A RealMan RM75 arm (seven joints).
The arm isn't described. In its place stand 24 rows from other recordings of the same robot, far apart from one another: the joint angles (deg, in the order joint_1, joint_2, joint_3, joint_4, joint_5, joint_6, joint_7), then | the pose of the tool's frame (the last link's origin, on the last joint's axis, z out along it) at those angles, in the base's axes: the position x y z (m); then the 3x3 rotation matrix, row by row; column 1 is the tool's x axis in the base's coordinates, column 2 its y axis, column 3 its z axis.
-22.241 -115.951 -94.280 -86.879 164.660 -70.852 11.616 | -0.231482 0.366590 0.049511; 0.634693 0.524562 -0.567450; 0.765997 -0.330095 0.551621; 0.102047 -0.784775 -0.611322
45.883 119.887 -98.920 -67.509 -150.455 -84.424 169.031 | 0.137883 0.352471 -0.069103; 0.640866 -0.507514 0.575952; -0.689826 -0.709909 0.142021; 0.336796 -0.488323 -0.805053
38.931 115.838 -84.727 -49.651 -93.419 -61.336 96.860 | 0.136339 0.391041 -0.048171; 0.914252 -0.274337 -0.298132; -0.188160 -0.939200 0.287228; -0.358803 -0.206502 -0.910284
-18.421 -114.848 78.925 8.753 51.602 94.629 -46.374 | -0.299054 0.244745 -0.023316; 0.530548 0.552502 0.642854; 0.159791 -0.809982 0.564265; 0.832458 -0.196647 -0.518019
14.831 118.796 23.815 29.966 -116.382 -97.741 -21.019 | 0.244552 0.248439 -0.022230; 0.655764 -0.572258 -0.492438; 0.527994 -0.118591 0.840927; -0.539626 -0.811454 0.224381
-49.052 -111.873 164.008 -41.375 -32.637 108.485 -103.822 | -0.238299 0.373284 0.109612; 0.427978 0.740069 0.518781; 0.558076 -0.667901 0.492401; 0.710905 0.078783 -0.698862
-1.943 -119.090 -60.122 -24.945 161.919 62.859 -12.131 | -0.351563 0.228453 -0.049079; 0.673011 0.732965 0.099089; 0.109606 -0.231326 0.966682; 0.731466 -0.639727 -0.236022
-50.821 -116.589 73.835 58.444 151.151 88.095 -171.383 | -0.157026 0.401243 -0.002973; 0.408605 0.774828 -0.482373; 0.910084 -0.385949 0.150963; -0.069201 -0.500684 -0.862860
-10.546 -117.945 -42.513 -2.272 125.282 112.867 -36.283 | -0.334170 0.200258 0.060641; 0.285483 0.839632 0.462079; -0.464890 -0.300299 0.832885; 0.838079 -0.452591 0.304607
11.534 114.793 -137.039 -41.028 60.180 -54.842 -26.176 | 0.300424 0.302056 -0.037293; 0.835664 -0.546446 -0.055339; -0.001158 -0.102509 0.994731; -0.549239 -0.831197 -0.086296
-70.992 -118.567 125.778 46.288 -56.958 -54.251 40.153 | -0.041669 0.364994 -0.157493; 0.898849 -0.185401 -0.397111; -0.102057 -0.969748 0.221749; -0.426210 -0.158791 -0.890579
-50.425 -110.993 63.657 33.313 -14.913 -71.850 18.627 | -0.285524 0.411429 0.029216; 0.272147 0.688125 -0.672622; 0.960392 -0.237727 0.145373; -0.059866 -0.685543 -0.725566
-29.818 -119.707 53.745 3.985 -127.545 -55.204 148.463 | -0.335184 0.341695 -0.046639; 0.703198 0.704823 0.093477; 0.256698 -0.374286 0.891076; 0.663038 -0.602607 -0.444124
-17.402 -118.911 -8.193 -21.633 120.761 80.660 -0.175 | -0.267870 0.233544 -0.093031; 0.679095 0.547697 0.488730; -0.109733 -0.582573 0.805337; 0.725802 -0.600530 -0.335522
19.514 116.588 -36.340 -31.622 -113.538 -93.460 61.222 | 0.325273 0.263520 0.006719; 0.810277 -0.433110 -0.394799; -0.267213 -0.872602 0.408857; -0.521582 -0.225792 -0.822782
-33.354 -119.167 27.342 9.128 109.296 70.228 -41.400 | -0.291488 0.326134 -0.065968; 0.834213 0.427857 0.347889; 0.169740 -0.799474 0.576221; 0.524668 -0.421641 -0.739556
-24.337 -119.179 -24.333 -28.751 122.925 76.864 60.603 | -0.215644 0.298265 -0.073882; 0.830112 -0.170788 0.530797; -0.545381 -0.050527 0.836664; -0.116072 -0.984011 -0.135087
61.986 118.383 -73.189 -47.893 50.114 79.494 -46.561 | 0.058830 0.410630 -0.050906; 0.906572 -0.406271 0.114329; -0.416958 -0.904101 0.093525; 0.065369 -0.132458 -0.989031
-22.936 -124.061 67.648 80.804 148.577 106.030 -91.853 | -0.235400 0.279216 0.008299; 0.937615 0.085342 -0.337038; 0.070577 -0.995942 -0.055846; -0.340436 0.028575 -0.939833
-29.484 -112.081 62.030 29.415 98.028 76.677 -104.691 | -0.284206 0.339331 -0.008037; 0.520152 0.805586 0.283677; 0.724216 -0.592085 0.353477; 0.452717 0.021582 -0.891393
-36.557 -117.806 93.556 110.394 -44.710 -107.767 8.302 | -0.056038 0.269699 0.009890; 0.834167 0.440791 -0.331464; 0.503538 -0.853876 0.131701; -0.224977 -0.276766 -0.934230
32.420 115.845 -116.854 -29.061 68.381 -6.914 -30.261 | 0.313799 0.395017 -0.063270; 0.715215 -0.623023 0.316718; -0.544249 -0.212177 0.811649; -0.438476 -0.752877 -0.490832
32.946 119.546 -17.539 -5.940 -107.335 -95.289 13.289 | 0.239818 0.302991 -0.038654; 0.677906 -0.114124 -0.726236; 0.406906 -0.764502 0.499964; -0.612267 -0.634438 -0.471823
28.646 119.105 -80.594 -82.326 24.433 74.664 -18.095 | 0.196767 0.375591 0.022099; 0.652530 -0.619302 0.436657; -0.751766 -0.456723 0.475660; -0.095145 -0.638646 -0.763596
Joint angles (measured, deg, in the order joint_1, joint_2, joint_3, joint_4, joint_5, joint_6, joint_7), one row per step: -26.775, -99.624, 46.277, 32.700, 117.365, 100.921, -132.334; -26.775, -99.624, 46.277, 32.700, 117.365, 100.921, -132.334; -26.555, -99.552, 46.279, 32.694, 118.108, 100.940, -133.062; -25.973, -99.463, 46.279, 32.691, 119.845, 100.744, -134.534; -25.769, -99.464, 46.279, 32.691, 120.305, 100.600, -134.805; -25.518, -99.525, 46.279, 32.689, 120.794, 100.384, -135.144; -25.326, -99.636, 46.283, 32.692, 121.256, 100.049, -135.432; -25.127, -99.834, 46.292, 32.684, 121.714, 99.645, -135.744; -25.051, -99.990, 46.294, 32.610, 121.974, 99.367, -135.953; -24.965, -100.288, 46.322, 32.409, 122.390, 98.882, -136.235; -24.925, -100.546, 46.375, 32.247, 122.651, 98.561, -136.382; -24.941, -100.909, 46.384, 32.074, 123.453, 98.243, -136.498; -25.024, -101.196, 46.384, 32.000, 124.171, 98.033, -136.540; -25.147, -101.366, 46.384, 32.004, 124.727, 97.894, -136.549; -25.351, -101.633, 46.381, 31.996, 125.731, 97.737, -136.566; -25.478, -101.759, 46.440, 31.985, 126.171, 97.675, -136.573; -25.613, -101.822, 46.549, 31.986, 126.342, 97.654, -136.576
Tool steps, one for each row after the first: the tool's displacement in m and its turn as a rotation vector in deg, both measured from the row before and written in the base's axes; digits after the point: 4 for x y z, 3 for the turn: 0.0000, 0.0000, 0.0000, 0.000, 0.000, 0.000; -0.0027, -0.0023, 0.0000, -0.579, 0.470, 1.092; -0.0068, -0.0054, -0.0003, -1.131, 1.221, 2.457; -0.0021, -0.0016, -0.0002, -0.217, 0.379, 0.605; -0.0024, -0.0019, -0.0007, -0.215, 0.377, 0.741; -0.0021, -0.0013, -0.0010, -0.122, 0.397, 0.644; -0.0021, -0.0013, -0.0017, -0.115, 0.350, 0.691; -0.0011, -0.0006, -0.0015, -0.075, 0.144, 0.444; -0.0016, -0.0010, -0.0029, -0.162, 0.184, 0.681; -0.0008, -0.0007, -0.0025, -0.163, 0.062, 0.403; -0.0013, -0.0013, -0.0035, -0.527, 0.342, 0.438; -0.0007, -0.0007, -0.0026, -0.468, 0.348, 0.187; -0.0003, 0.0000, -0.0015, -0.330, 0.342, 0.012; -0.0005, -0.0004, -0.0024, -0.654, 0.586, 0.032; 0.0000, 0.0000, -0.0012, -0.352, 0.267, -0.034; 0.0004, 0.0004, -0.0007, -0.219, 0.129, -0.121
